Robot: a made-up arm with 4 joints.
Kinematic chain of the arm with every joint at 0, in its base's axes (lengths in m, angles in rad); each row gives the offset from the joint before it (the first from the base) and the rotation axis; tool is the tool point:
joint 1: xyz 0 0 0.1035 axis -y
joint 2: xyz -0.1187 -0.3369 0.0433 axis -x
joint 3: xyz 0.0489 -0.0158 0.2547 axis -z
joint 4: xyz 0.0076 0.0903 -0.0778 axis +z
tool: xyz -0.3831 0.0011 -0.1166
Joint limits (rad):
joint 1: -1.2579..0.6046
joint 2: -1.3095..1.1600
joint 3: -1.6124..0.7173
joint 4: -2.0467..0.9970
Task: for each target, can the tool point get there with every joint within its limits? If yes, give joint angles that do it. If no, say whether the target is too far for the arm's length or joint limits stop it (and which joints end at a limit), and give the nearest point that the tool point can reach.
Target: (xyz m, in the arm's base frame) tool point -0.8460 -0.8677 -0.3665
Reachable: no: too far | nearest point -0.4360 -0.5591 -0.1192 | short by 0.570 m
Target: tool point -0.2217 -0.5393 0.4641
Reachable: yes | joints -0.8929 -0.2519 -0.7750 -0.0696
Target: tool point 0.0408 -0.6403 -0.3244
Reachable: no: joint limits stop it (at a limit: joint 1, joint 3) | nearest point -0.0045 -0.5704 -0.2384 | short by 0.120 m
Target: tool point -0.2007 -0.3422 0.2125
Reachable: no: joint limits stop it (at a limit: joint 1, joint 2, joint 4) | nearest point -0.2728 -0.4691 0.2401 | short by 0.148 m
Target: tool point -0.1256 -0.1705 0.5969
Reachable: yes | joints -0.4280 -0.9758 -0.7656 -1.8080
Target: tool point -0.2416 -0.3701 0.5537
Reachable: yes | joints -0.8870 -0.8574 -0.6788 -0.5707
